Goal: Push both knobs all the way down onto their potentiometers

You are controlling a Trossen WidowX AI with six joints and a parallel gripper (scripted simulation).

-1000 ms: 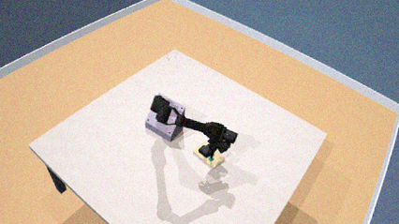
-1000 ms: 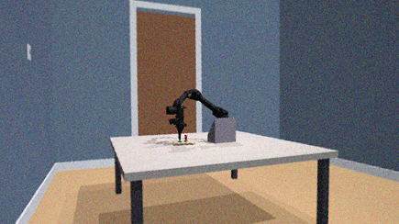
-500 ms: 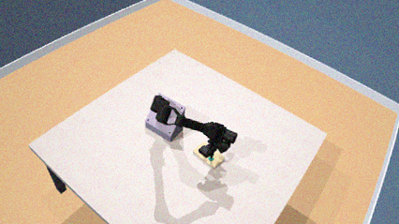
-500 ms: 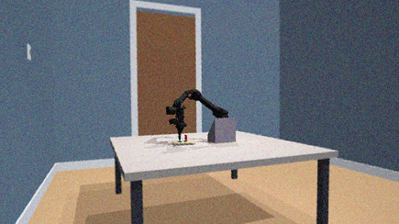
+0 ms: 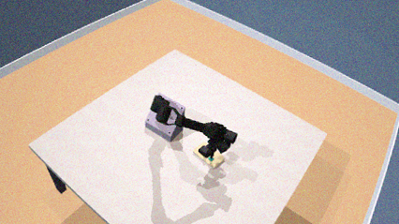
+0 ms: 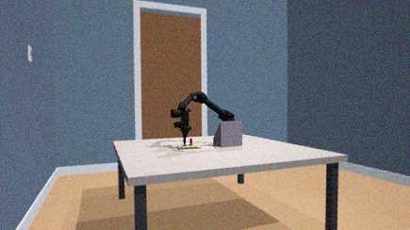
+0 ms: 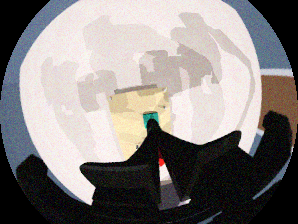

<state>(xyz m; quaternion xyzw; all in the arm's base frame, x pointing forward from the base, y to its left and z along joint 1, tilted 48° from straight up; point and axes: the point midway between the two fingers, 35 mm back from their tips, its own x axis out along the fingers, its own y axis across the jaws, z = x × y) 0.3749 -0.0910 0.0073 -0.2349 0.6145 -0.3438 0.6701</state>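
The dark knob is 1 cm below my gripper tip. Also, from my gripper tip: red knob (5 cm behind, 1 cm to the left, 1 cm below).
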